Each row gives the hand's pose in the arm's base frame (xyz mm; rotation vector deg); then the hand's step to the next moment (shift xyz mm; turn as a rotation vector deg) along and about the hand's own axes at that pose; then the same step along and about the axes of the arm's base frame.
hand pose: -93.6 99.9 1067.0 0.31 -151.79 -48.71
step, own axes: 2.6 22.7 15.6 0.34 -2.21 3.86
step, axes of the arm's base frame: -5.3 27.1 1.9 -1.84 0.32 -4.05
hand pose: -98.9 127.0 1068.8 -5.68 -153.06 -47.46
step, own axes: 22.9 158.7 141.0 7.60 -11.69 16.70
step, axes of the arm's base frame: -37.7 209.6 -15.8 -14.09 -0.57 -16.57
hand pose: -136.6 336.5 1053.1 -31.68 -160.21 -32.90
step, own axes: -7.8 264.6 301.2 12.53 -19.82 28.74
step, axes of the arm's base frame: 69.8 349.0 -184.7 -23.63 -0.90 -28.58
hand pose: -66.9 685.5 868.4 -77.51 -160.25 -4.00
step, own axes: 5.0 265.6 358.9 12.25 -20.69 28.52
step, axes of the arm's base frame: 201.2 188.4 -351.3 -24.14 -1.67 -28.39
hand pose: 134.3 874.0 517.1 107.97 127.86 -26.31
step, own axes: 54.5 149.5 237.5 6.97 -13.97 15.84
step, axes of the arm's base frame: 123.5 -10.7 -257.6 -15.87 -1.14 -15.54
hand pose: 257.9 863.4 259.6 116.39 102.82 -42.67
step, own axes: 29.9 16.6 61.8 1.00 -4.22 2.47
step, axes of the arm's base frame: 8.2 -13.1 -68.9 -4.49 0.06 -2.18
